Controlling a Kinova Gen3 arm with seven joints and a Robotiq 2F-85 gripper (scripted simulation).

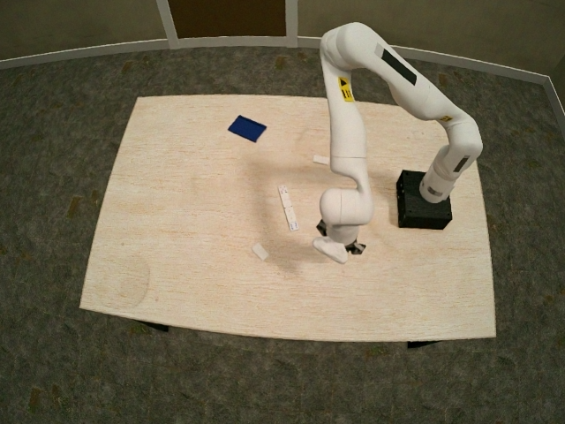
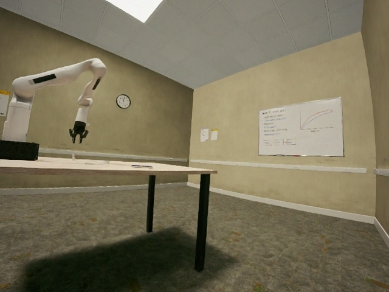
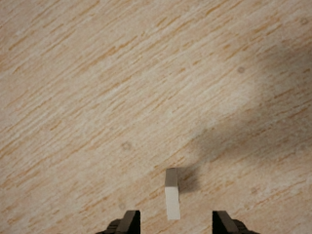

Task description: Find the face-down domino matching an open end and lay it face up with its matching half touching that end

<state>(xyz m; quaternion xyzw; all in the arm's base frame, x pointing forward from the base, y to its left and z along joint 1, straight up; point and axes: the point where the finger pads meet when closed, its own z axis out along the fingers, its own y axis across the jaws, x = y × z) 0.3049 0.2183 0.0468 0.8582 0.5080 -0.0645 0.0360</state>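
Now: the white domino 1 cm behind my hand, 1 cm to the right of it and 11 cm below it.
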